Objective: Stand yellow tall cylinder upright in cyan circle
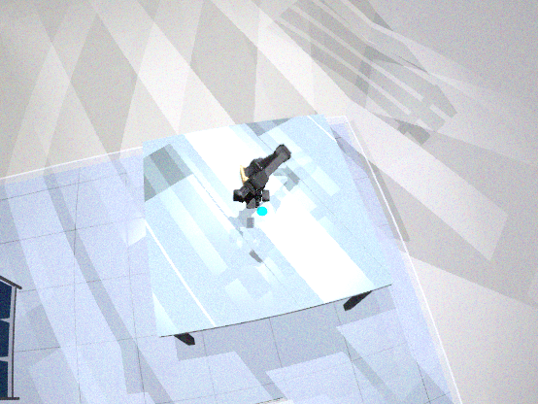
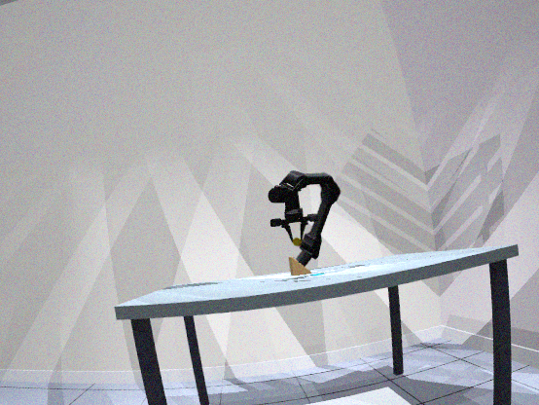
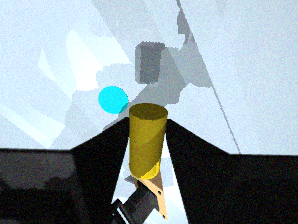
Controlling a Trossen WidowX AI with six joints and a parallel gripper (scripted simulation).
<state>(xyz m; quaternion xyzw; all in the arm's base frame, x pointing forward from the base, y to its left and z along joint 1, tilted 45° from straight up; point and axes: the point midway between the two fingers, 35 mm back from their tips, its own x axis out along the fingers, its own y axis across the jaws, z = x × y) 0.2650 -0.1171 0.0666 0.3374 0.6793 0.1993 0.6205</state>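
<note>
The cyan circle lies 20 mm behind my gripper tip, 70 mm to the left of it and 140 mm below it. From my gripper tip the other things lie so: yellow cylinder: 20 mm behind.
</note>
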